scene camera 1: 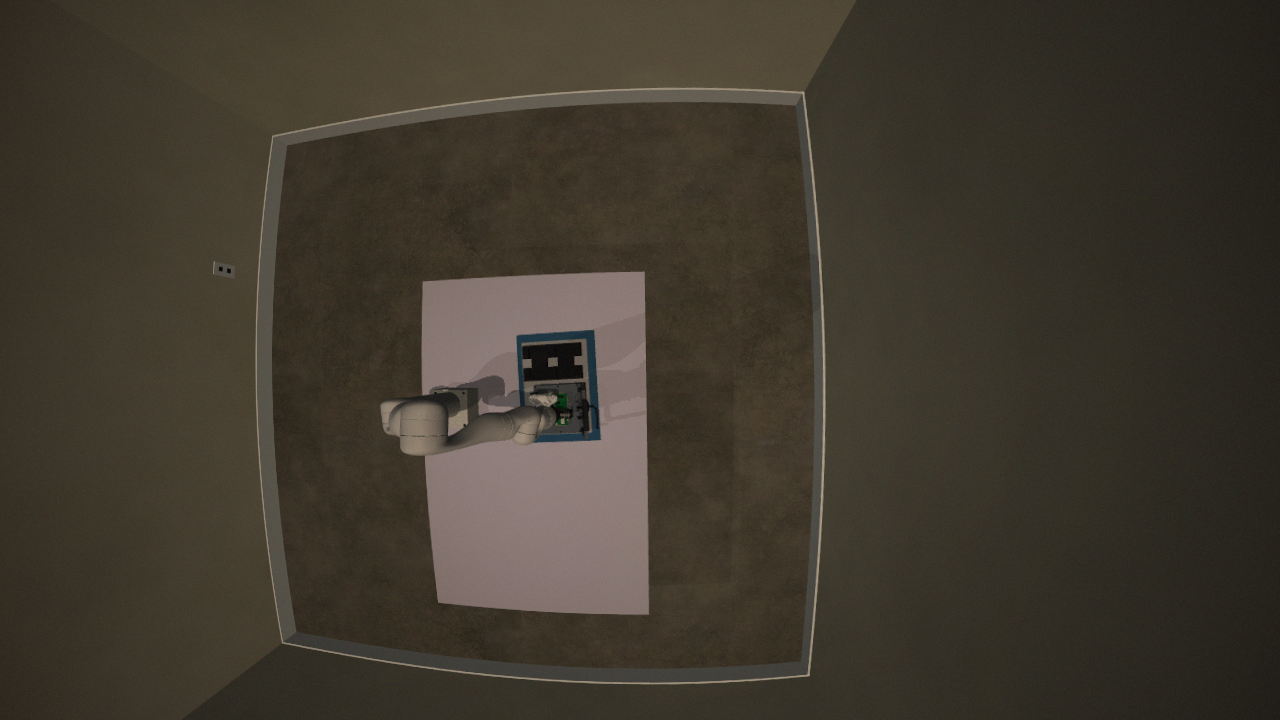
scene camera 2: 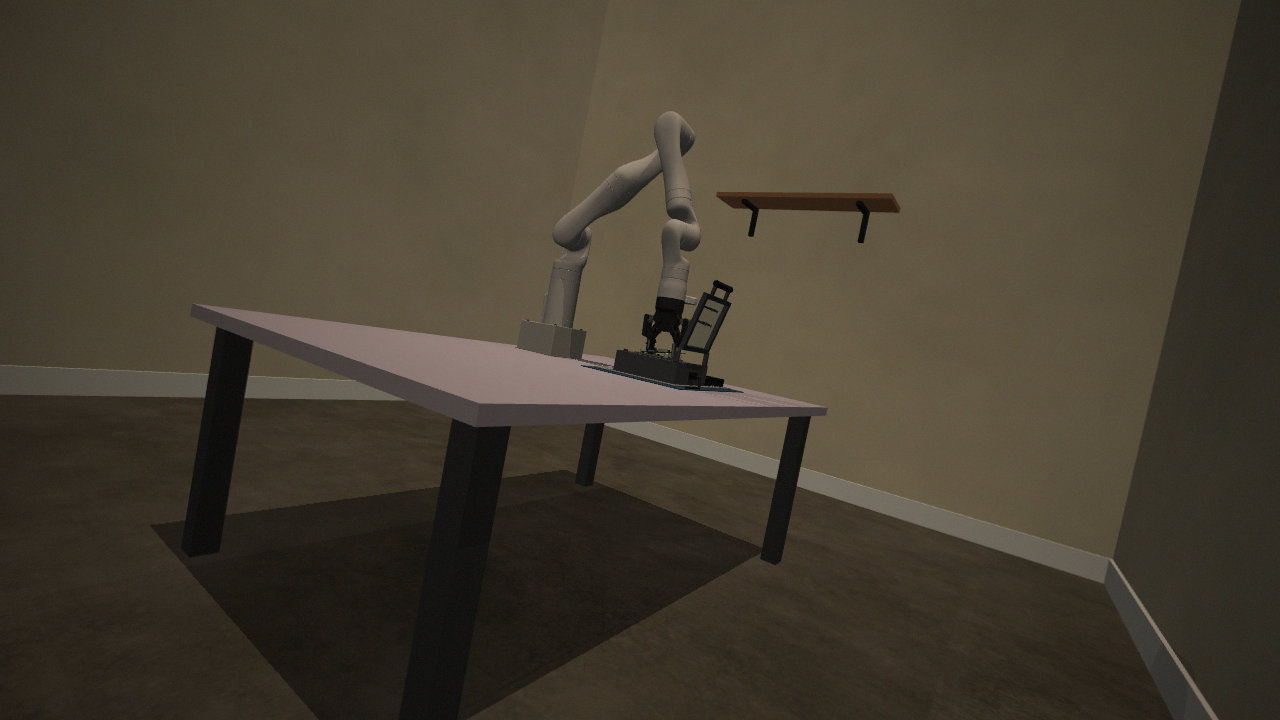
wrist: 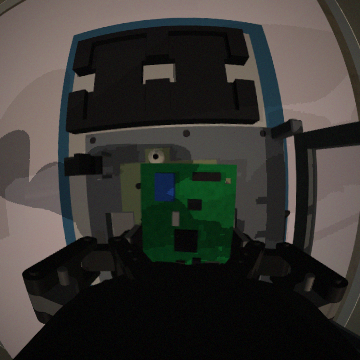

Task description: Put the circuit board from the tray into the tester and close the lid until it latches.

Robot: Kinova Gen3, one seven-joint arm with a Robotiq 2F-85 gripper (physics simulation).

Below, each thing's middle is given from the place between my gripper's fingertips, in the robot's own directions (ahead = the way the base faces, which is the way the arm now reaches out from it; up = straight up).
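You'll find the tester lid (scene camera 2: 710, 313) 120 mm above my hand and 110 mm ahead of it. And the green circuit board (wrist: 187, 210), that's 10 mm above my hand and 10 mm to the left of it.
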